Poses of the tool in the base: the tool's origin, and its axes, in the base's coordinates. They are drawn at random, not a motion.
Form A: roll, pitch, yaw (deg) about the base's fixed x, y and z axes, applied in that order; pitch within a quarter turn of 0, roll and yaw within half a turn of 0; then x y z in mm.
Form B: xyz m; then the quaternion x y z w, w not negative. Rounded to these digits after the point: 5 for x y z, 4 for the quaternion.
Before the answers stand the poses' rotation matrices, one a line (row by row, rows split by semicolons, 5 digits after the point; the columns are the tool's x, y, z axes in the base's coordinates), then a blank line. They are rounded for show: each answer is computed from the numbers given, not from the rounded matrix.
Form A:
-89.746 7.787 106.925 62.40 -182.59 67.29
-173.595 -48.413 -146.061 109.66 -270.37 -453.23
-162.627 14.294 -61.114 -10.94 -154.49 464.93
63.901 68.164 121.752 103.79 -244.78 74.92
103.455 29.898 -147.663 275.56 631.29 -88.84
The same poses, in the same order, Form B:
-0.28844 0.03520 -0.95685; 0.94786 -0.13091 -0.29054; -0.13549 -0.99077 0.00439
-0.55067 -0.62405 -0.55437; -0.37058 0.77787 -0.50753; 0.74795 -0.07405 -0.65961
0.46811 -0.87125 0.14761; -0.84848 -0.39648 0.35056; -0.24690 -0.28935 -0.92484
-0.19574 -0.81276 0.54873; 0.31628 0.47733 0.81983; -0.92825 0.33403 0.16363
-0.73247 -0.53406 -0.42222; -0.46371 -0.06271 0.88376; -0.49846 0.84312 -0.20171

0.06240 -0.18259 0.06729 -0.4577 -0.5369 0.5966 0.3824
0.10966 -0.27037 -0.45323 0.2877 -0.8643 0.1682 0.3767
-0.01094 -0.15449 0.46493 -0.8351 0.5148 0.0297 0.1916
0.10379 -0.24478 0.07492 -0.2021 0.6143 0.4696 0.6011
0.27556 0.63129 -0.08884 -0.3647 0.6840 0.6312 0.0279

